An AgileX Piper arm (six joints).
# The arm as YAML. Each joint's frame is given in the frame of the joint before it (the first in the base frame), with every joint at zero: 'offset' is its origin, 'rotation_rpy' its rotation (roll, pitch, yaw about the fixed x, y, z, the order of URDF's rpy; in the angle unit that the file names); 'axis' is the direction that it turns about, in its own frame. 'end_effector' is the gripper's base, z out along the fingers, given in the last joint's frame.
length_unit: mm
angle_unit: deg
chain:
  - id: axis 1
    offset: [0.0, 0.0, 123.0]
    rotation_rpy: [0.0, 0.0, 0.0]
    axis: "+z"
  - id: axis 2
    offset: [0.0, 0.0, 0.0]
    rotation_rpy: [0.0, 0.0, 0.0]
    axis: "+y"
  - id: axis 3
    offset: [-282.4, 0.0, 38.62]
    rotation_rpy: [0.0, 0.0, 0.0]
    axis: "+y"
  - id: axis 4
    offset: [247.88, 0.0, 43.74]
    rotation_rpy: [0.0, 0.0, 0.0]
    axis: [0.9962, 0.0, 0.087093]
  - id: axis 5
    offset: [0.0, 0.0, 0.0]
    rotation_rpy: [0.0, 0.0, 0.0]
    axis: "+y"
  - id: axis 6
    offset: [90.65, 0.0, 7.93]
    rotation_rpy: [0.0, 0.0, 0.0]
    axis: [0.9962, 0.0, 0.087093]
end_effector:
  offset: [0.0, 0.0, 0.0]
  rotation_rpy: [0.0, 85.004, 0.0]
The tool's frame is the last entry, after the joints.
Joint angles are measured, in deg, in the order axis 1, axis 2, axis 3, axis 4, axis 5, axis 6. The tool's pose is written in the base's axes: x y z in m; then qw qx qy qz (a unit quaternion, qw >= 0). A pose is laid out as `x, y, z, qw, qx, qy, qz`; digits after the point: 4 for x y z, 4 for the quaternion.
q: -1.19, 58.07, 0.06, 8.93, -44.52, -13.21
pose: 0.1406, -0.0128, 0.1816, 0.6443, -0.0019, 0.7599, -0.0866
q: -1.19, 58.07, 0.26, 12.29, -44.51, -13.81
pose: 0.1392, -0.0165, 0.1803, 0.6404, 0.0232, 0.7622, -0.0917
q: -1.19, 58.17, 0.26, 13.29, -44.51, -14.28
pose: 0.1391, -0.0176, 0.1799, 0.6386, 0.0286, 0.7631, -0.0948
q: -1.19, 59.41, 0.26, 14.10, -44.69, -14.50
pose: 0.1402, -0.0185, 0.1770, 0.6307, 0.0334, 0.7692, -0.0970
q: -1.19, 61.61, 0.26, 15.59, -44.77, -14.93
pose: 0.1418, -0.0202, 0.1715, 0.6147, 0.0418, 0.7811, -0.1009
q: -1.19, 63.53, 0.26, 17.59, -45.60, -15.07
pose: 0.1430, -0.0226, 0.1676, 0.6050, 0.0570, 0.7871, -0.1058
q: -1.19, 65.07, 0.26, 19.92, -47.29, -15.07
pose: 0.1439, -0.0258, 0.1659, 0.6029, 0.0765, 0.7861, -0.1129
